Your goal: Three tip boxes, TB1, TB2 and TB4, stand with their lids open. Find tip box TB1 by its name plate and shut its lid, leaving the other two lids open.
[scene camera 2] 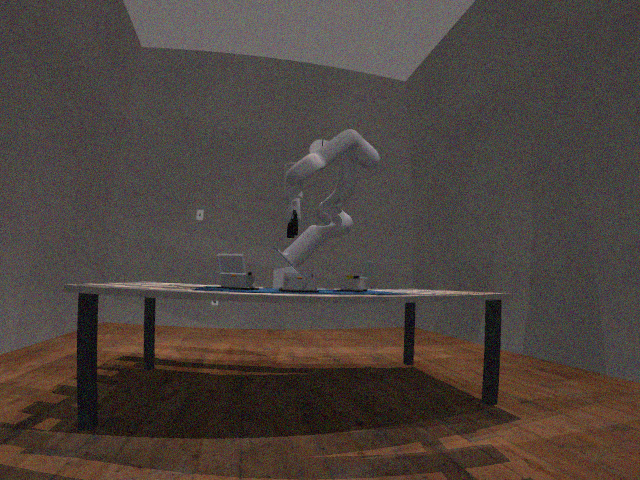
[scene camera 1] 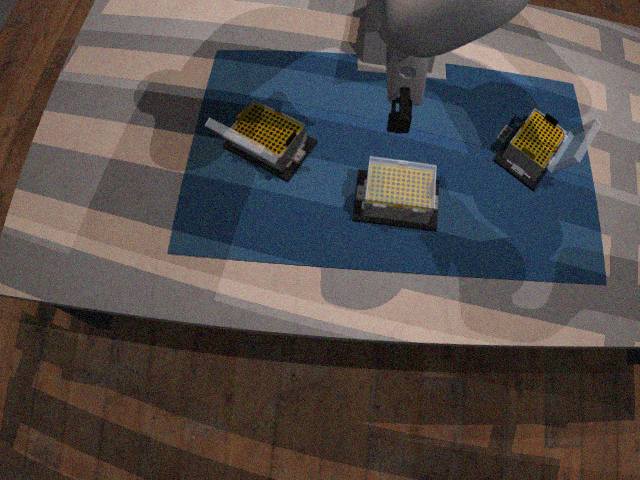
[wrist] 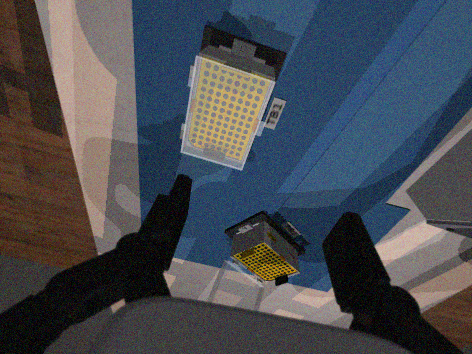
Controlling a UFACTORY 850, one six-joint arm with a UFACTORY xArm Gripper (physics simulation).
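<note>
Tip box TB1 [scene camera 1: 400, 188] [scene camera 2: 298, 283] [wrist: 227, 110] stands mid-mat; its name plate [wrist: 274, 114] reads TB1 in the wrist view. Its clear lid lies down over the yellow tip rack and looks shut. The left tip box [scene camera 1: 268, 129] [scene camera 2: 236, 280] has its lid [scene camera 1: 242, 142] [scene camera 2: 231, 263] open. The right tip box [scene camera 1: 537, 136] [scene camera 2: 355, 282] [wrist: 265, 260] has its lid [scene camera 1: 586, 140] standing open. The name plates of these two cannot be read. My gripper [scene camera 1: 399, 129] [scene camera 2: 292, 236] [wrist: 262, 211] is open and empty, raised above the mat on the robot-base side of TB1, touching no box.
The blue mat [scene camera 1: 289, 237] lies on the striped table [scene camera 1: 129, 279] under all three boxes. The robot base stands behind the mat's back edge, and the arm reaches forward from it over the table. Broad shadows cross the mat and table.
</note>
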